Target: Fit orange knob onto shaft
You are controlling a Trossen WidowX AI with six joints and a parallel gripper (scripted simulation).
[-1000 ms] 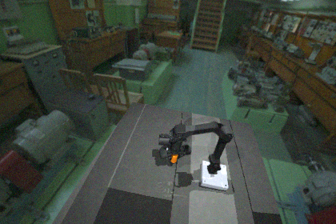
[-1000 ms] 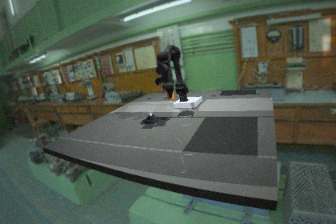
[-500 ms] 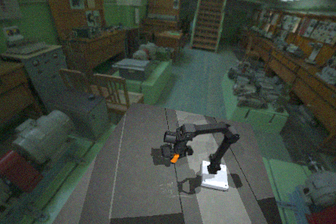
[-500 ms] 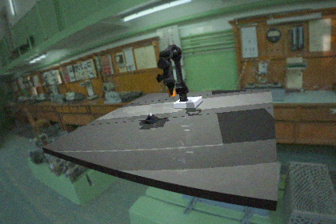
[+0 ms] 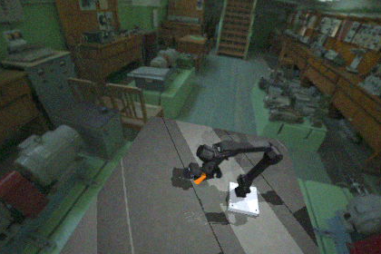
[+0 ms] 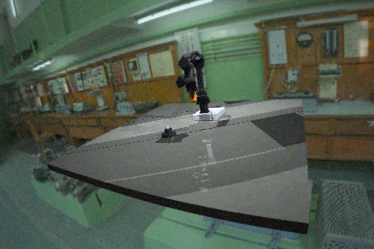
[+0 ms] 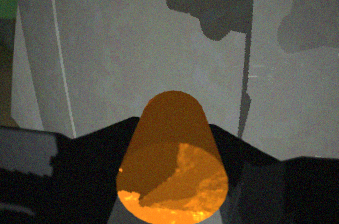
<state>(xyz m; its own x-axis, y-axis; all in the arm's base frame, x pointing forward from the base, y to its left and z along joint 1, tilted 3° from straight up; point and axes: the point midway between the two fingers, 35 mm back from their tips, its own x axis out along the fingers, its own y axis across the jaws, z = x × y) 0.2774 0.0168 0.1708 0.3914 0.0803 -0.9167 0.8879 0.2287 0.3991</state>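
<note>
My gripper tip is 10 mm past the orange knob and 30 mm below it. The rest, counted from my gripper tip: silver shaft: 30 mm ahead, 170 mm to the right, 160 mm below.
</note>
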